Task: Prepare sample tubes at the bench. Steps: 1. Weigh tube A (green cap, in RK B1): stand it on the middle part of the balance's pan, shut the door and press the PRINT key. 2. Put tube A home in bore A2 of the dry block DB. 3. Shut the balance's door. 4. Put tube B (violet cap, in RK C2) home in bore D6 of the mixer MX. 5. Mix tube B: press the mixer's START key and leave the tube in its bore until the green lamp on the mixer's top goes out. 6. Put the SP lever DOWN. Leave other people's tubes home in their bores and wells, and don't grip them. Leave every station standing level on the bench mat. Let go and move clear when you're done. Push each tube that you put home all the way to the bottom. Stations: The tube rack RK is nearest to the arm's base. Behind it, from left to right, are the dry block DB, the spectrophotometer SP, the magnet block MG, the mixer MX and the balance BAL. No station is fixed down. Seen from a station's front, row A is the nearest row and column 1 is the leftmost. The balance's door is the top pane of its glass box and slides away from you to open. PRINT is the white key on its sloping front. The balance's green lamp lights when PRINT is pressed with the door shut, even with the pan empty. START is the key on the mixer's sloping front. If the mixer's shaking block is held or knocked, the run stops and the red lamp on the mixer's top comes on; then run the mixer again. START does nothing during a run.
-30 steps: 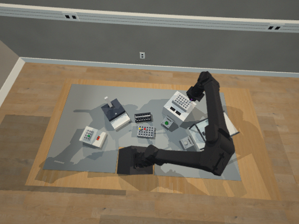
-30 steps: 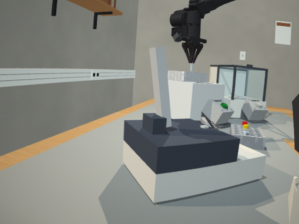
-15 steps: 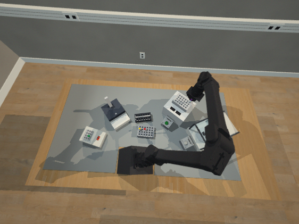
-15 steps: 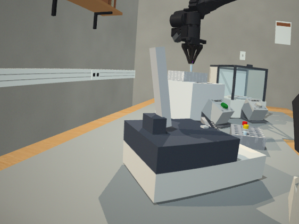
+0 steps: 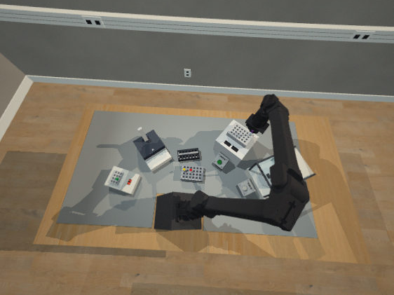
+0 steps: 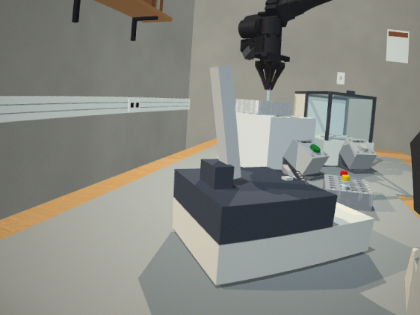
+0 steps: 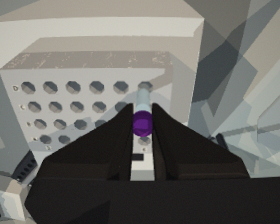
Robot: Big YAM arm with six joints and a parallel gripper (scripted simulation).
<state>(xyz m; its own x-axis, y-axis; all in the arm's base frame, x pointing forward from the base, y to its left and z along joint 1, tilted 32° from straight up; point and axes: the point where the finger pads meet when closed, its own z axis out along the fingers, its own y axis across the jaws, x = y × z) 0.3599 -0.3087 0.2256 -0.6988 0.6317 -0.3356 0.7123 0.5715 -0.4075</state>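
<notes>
The violet-capped tube B lies 20 mm below my hand. Round my hand: balance door 240 mm behind, 50 mm to the right; then mixer block 10 mm ahead, 50 mm to the left, 60 mm below; then green start key 110 mm behind, 180 mm to the left, 140 mm below.
</notes>
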